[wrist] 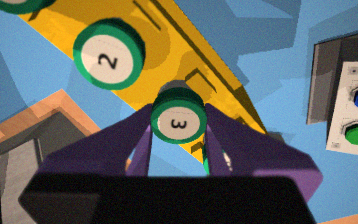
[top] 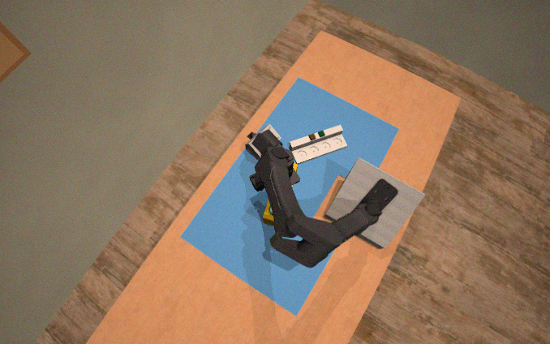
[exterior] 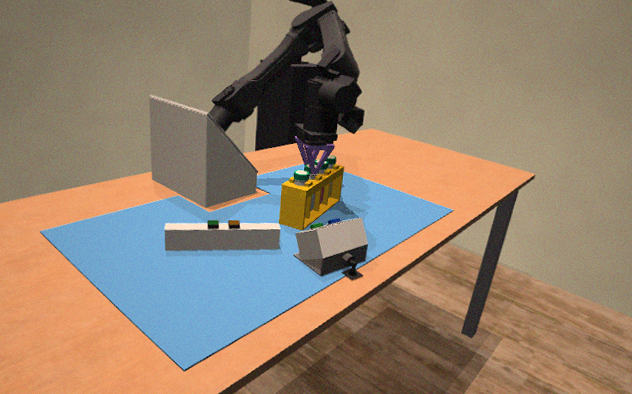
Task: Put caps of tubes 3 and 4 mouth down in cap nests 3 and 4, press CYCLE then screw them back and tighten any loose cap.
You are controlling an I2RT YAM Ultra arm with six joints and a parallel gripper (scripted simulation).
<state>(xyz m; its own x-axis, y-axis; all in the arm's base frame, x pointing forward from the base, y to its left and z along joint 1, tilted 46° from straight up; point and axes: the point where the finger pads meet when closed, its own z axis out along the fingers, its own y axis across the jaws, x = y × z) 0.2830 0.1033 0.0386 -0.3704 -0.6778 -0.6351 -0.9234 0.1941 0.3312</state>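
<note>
Right now my hand is right at the cap 3. Also, from my hand: cap 4 (20 mm ahead, 50 mm to the right); then blue key (160 mm ahead, 80 mm to the right, 50 mm below); then cap 2 (20 mm behind, 50 mm to the left).
</note>
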